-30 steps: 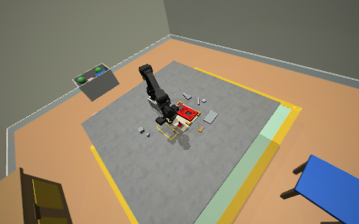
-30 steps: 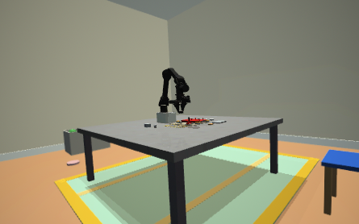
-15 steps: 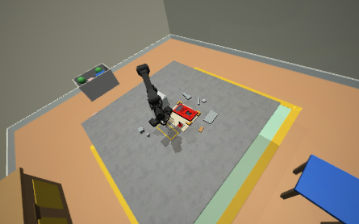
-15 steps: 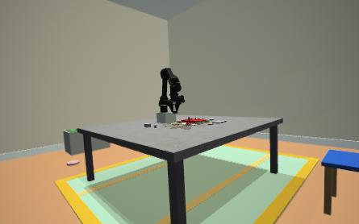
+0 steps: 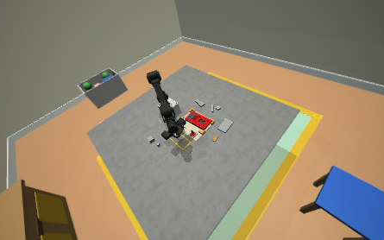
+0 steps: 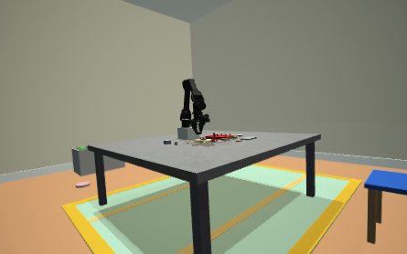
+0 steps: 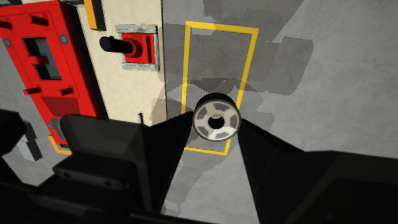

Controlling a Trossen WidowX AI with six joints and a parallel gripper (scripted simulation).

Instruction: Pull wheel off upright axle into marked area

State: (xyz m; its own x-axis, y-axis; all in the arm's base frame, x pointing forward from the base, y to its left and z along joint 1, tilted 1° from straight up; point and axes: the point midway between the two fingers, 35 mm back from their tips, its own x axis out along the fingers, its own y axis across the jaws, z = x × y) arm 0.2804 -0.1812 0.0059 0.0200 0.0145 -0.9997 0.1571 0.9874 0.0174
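The black axle lies 90 mm to the left of my gripper tip, 70 mm ahead of it and 30 mm below it. The rest, counted from my gripper tip: wheel: right at my gripper tip.
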